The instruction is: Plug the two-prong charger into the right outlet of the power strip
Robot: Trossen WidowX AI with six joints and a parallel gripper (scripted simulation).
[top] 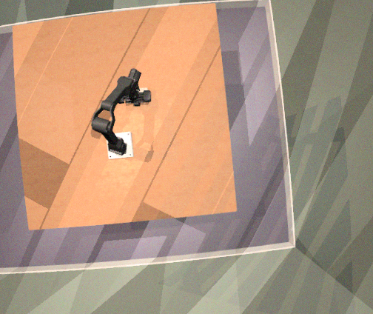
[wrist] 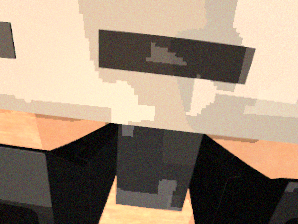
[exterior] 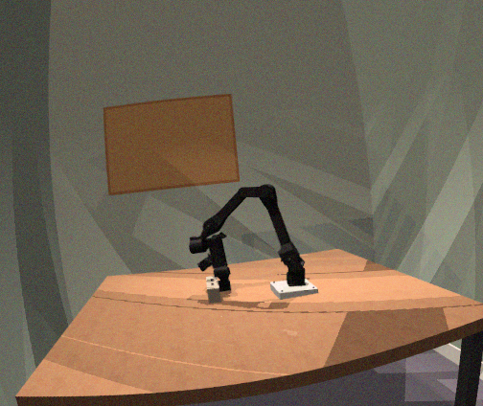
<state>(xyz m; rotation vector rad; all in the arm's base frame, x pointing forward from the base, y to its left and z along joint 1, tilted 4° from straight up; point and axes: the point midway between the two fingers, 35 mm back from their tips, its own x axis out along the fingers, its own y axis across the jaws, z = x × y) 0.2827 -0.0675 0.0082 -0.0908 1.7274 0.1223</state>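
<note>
The charger is 2 cm ahead of my gripper tip and 1 cm above it.
</note>
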